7 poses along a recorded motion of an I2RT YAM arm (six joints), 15 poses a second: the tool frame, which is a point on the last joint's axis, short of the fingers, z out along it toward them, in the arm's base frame.
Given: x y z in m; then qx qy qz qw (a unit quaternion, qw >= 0).
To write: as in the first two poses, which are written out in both.
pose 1, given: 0.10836, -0.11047, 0.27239, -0.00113, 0.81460, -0.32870, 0.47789
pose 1, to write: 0.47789, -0.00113, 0.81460, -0.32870, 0.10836, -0.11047, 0.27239
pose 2, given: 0.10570, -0.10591, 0.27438, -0.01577, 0.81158, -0.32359, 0.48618
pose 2, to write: 0.48618, -0.01577, 0.81158, -0.32359, 0.10570, -0.10591, 0.27438
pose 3, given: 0.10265, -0.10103, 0.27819, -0.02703, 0.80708, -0.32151, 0.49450
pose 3, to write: 0.49450, -0.02703, 0.80708, -0.32151, 0.10265, -0.10103, 0.27819
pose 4, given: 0.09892, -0.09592, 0.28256, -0.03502, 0.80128, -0.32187, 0.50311
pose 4, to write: 0.50311, -0.03502, 0.80128, -0.32187, 0.09892, -0.09592, 0.28256
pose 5, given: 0.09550, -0.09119, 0.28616, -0.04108, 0.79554, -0.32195, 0.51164
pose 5, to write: 0.51164, -0.04108, 0.79554, -0.32195, 0.09550, -0.09119, 0.28616
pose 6, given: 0.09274, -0.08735, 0.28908, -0.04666, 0.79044, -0.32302, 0.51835
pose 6, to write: 0.51835, -0.04666, 0.79044, -0.32302, 0.09274, -0.08735, 0.28908
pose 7, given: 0.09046, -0.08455, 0.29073, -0.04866, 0.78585, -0.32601, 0.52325
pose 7, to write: 0.52325, -0.04866, 0.78585, -0.32601, 0.09046, -0.08455, 0.29073
